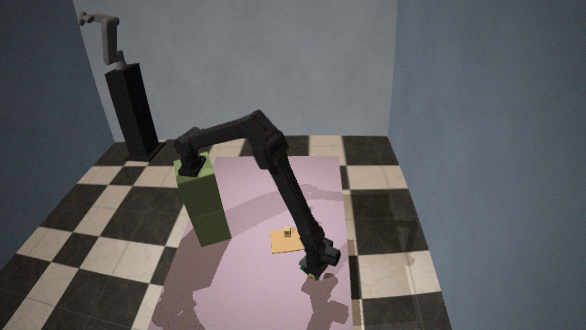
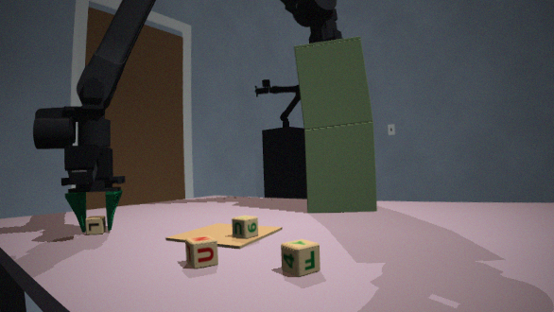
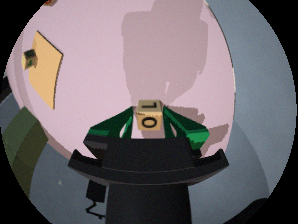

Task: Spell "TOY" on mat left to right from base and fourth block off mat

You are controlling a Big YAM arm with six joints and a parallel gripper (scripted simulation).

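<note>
Now: the black-lettered block right at my hand. Round my hand: letter block 41 cm to the left, 8 cm behind; tan mat 20 cm to the left, 15 cm behind, 1 cm below.
</note>
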